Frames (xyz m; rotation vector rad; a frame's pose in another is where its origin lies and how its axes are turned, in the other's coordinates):
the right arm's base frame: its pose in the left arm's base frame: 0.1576 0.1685 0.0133 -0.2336 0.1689 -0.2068
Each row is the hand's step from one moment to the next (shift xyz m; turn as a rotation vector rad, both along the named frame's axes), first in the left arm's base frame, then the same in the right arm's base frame.
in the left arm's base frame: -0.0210 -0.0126 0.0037 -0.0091 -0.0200 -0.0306
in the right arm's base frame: -0.0180 -0.0167 -0.0031 0.0000 -0.0132 -0.0353
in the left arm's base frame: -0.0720 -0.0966 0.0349 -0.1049 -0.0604 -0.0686
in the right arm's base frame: -0.0530 -0.1137 -0.0006 -0.0781 -0.0598 -0.0984
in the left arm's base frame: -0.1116 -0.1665 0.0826 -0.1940 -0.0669 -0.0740
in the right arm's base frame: -0.0824 -0.1992 0.0229 -0.1618 -0.0810 -0.1218
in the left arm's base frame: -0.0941 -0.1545 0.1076 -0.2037 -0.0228 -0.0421
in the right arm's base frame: -0.0717 -0.1907 0.0527 -0.1855 -0.0486 -0.0837
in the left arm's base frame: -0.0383 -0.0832 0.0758 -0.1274 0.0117 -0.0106
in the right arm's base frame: -0.0292 -0.1048 0.0478 -0.1240 -0.0096 -0.0318
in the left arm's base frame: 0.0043 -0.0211 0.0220 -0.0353 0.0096 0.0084
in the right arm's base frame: 0.0057 -0.0247 0.0174 -0.0374 0.0006 0.0034
